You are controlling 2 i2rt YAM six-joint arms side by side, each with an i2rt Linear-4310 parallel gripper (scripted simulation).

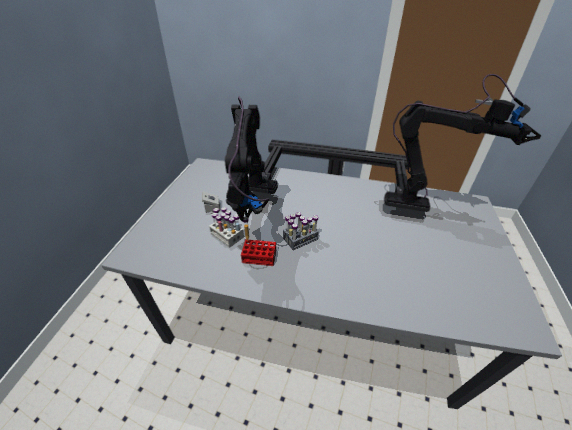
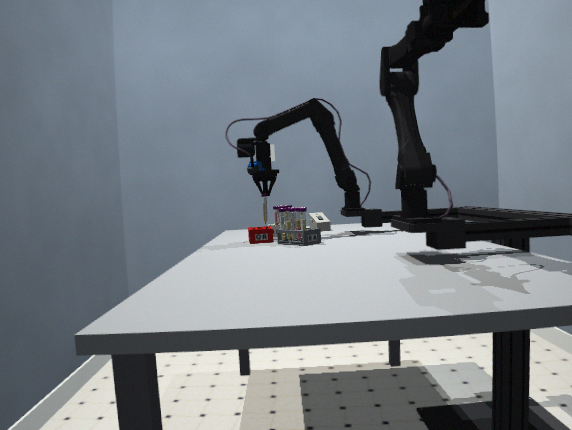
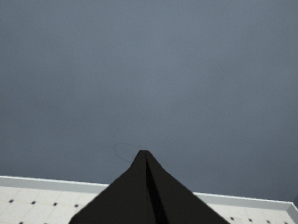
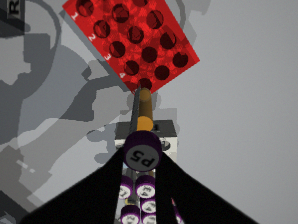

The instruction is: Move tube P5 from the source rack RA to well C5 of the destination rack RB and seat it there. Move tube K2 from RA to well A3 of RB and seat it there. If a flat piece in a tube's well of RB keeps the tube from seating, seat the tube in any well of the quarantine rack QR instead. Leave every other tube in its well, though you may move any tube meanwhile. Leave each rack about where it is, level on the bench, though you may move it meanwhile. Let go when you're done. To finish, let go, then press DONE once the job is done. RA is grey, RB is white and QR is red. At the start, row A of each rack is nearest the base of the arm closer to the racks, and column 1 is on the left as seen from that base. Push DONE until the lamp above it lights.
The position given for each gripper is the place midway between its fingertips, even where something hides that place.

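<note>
A red rack QR (image 1: 265, 252). The left gripper (image 3: 143, 158); the red rack QR is out of frame in image 3. The right gripper (image 4: 140, 157), a tube (image 4: 143, 150).
</note>
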